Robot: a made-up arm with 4 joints.
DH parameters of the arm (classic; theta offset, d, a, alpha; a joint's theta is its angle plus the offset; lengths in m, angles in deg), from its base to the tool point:
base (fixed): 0 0.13 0 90
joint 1: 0 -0.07 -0.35 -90
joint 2: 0 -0.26 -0.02 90
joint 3: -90 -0.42 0.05 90
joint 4: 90 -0.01 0.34 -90
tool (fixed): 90 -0.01 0 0
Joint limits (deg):
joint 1: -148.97..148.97
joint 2: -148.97..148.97
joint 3: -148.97..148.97
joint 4: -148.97..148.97
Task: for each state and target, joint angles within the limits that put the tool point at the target. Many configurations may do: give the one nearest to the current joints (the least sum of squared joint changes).
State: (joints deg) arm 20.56 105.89 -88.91 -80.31
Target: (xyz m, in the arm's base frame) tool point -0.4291 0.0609 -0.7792
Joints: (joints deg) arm 43.54 48.50 -76.09 -90.66
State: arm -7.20 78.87 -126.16 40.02
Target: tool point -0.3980 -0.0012 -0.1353
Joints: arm 4.77 99.88 -138.84 2.22
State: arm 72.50 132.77 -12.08 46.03
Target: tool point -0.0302 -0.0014 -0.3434
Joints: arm 68.16 130.42 -10.50 30.83
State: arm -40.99 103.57 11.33 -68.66
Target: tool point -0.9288 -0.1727 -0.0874
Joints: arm -29.76 119.35 -4.52 -88.76
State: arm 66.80 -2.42 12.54 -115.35
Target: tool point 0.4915 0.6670 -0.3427
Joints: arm 75.21 2.13 8.55 -119.46
